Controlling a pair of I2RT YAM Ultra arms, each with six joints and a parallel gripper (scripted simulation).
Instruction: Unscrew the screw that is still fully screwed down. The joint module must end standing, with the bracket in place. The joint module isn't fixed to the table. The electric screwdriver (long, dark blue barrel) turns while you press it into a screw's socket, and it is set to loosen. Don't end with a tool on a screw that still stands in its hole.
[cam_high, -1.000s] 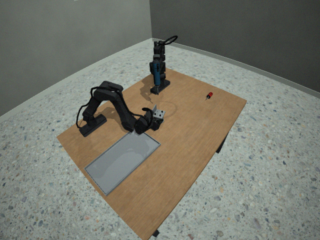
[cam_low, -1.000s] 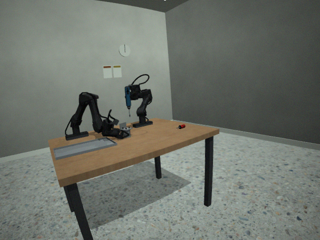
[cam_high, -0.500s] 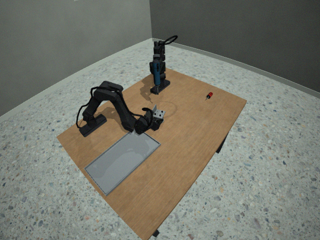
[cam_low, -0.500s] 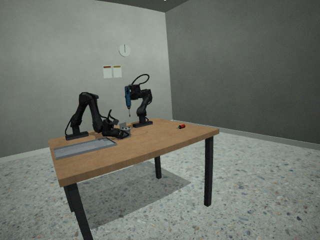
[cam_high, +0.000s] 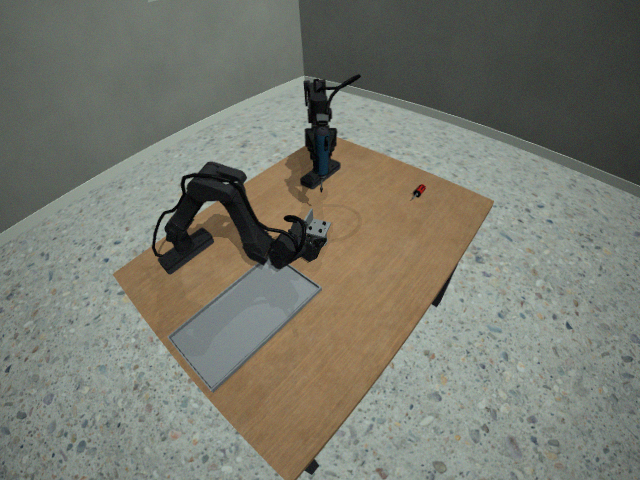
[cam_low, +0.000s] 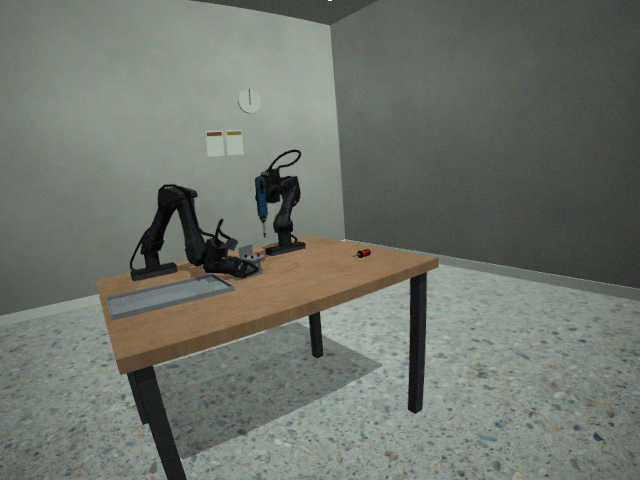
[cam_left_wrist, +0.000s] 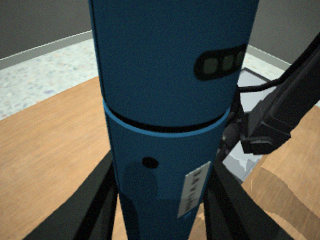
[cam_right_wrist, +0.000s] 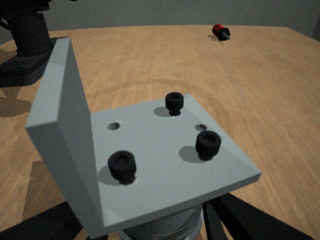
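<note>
My right hand is 10 mm below the joint module. Round my right hand: grey L-shaped bracket: 50 mm above; then flat grey tray: 350 mm to the right, 70 mm ahead, 20 mm below; then screw: 110 mm above, 90 mm to the left, 70 mm behind.
</note>
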